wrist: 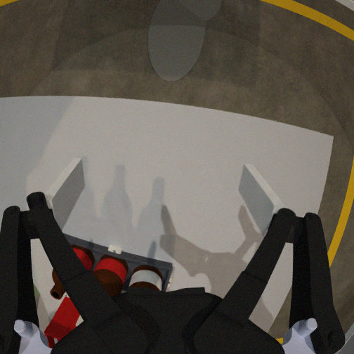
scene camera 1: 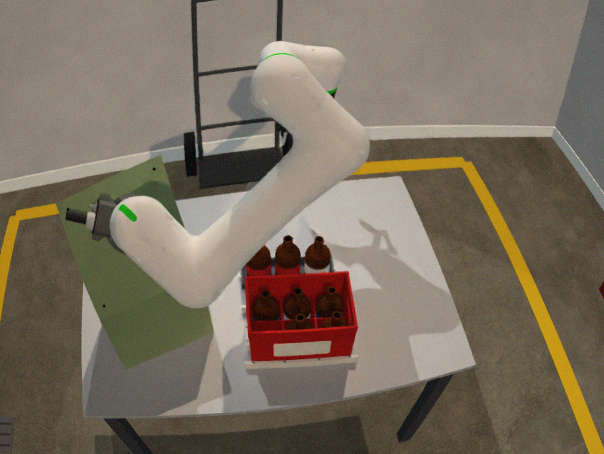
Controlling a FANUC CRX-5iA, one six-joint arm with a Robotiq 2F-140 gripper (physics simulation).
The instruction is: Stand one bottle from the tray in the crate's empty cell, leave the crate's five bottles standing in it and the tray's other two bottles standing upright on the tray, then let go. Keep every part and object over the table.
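The red crate point(scene camera 1: 261, 347) point(wrist: 64, 316) stands on the table with five brown bottles upright: three in the back row point(scene camera 1: 297, 304), one front middle point(scene camera 1: 300, 321), one front right point(scene camera 1: 336, 318). Its front left cell shows no bottle. Behind it, the dark tray point(scene camera 1: 243, 280) point(wrist: 145, 260) holds three upright brown bottles: a left red-labelled one point(scene camera 1: 258, 259) point(wrist: 82, 256), a middle red-labelled one point(scene camera 1: 287, 257) point(wrist: 110, 269) and a right white-labelled one point(scene camera 1: 318, 256) point(wrist: 146, 276). My gripper point(wrist: 162, 174) is wide open and empty, above the table beyond the tray; the arm mostly hides it in the scene view.
A green plate point(scene camera 1: 165, 325) carries the arm's base at the table's left. The white arm point(scene camera 1: 280, 190) crosses above the table and partly hides the tray's left end. A pale strip point(scene camera 1: 300, 363) lies in front of the crate. A hand truck point(scene camera 1: 196, 95) stands behind the table point(scene camera 1: 400, 220).
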